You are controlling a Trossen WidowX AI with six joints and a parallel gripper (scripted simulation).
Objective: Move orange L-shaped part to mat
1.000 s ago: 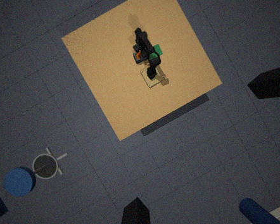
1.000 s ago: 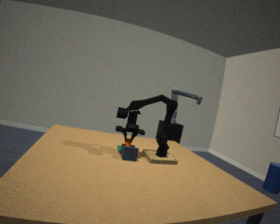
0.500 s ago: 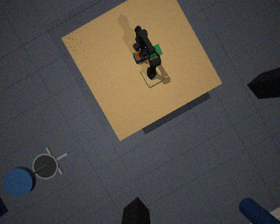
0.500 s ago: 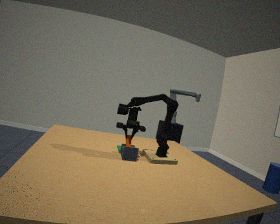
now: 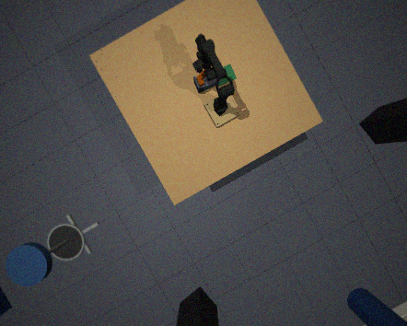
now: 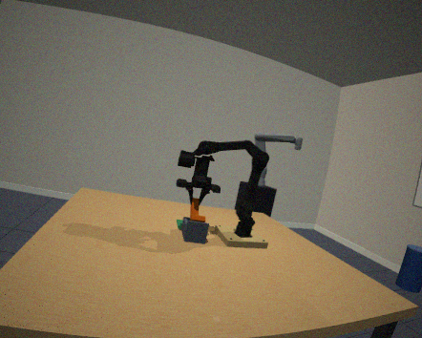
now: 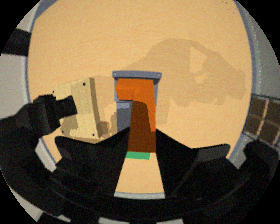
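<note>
The green mat lies 5 cm behind my gripper tip, 13 cm to the right of it and 16 cm below it. Round my gripper tip: orange L-shaped part 1 cm behind, 3 cm to the left, 3 cm below.
</note>
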